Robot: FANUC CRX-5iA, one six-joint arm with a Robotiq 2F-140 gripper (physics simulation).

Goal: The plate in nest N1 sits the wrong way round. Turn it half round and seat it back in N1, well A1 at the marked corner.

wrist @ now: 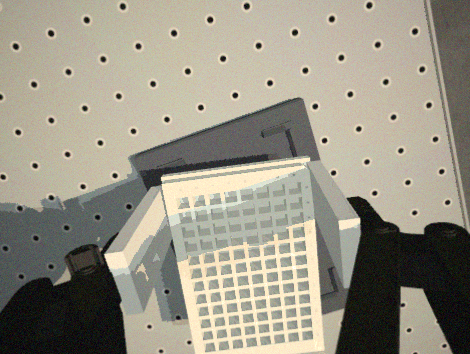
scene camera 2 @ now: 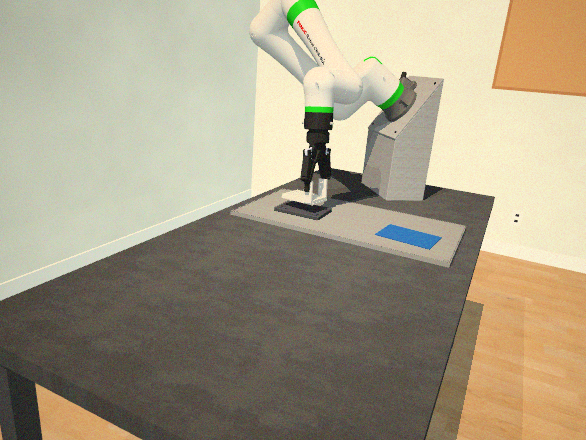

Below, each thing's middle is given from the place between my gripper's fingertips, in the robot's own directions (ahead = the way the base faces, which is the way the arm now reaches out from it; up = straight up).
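Scene:
From the cream well plate (wrist: 244,235), my hand is 4 cm to the left of it and 1 cm past it. There's a flat blue rectangle (scene camera 2: 401,234) that's 32 cm to the left of my hand, 4 cm ahead of it and 4 cm below it. Going by their middles, that rectangle is the farthest from my hand of the things named here. And the dark nest (wrist: 241,141) is 4 cm to the right of my hand and 4 cm below it.

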